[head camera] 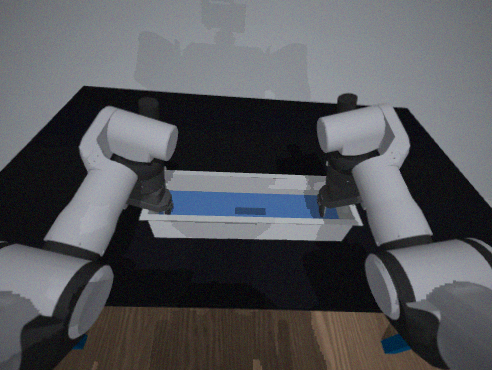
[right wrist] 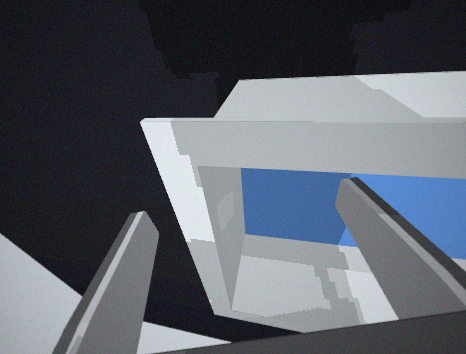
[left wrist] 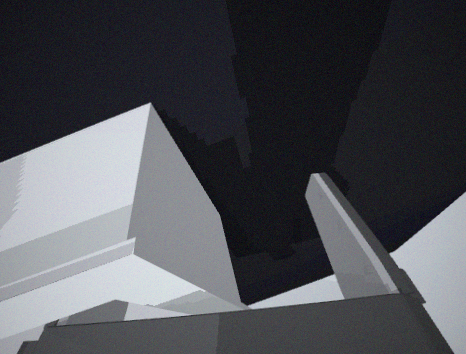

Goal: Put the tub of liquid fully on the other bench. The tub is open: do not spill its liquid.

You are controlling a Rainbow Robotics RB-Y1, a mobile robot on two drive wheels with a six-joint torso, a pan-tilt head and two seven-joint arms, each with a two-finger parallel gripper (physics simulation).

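Note:
The white open tub [head camera: 250, 230] [left wrist: 75, 185] [right wrist: 320, 145] stands on a black bench [head camera: 240, 135], its long side across the head view. Blue liquid [head camera: 210, 202] [right wrist: 292, 205] lies in it. My left gripper [head camera: 169, 206] is open at the tub's left end. In the left wrist view one finger shows beyond the tub's end; the tub hides the other. My right gripper [head camera: 322, 206] [right wrist: 243, 207] is open at the right end, with one finger outside the end rim and the other over the tub's inside. Neither gripper holds anything. The other bench cannot be made out.
A wood-grained surface [head camera: 225, 335] shows below the black bench's near edge. Blue pieces [head camera: 80, 343] [head camera: 395, 344] show partly at the lower left and lower right, beside my arms. A grey wall [head camera: 350, 45] with my shadow stands behind the bench.

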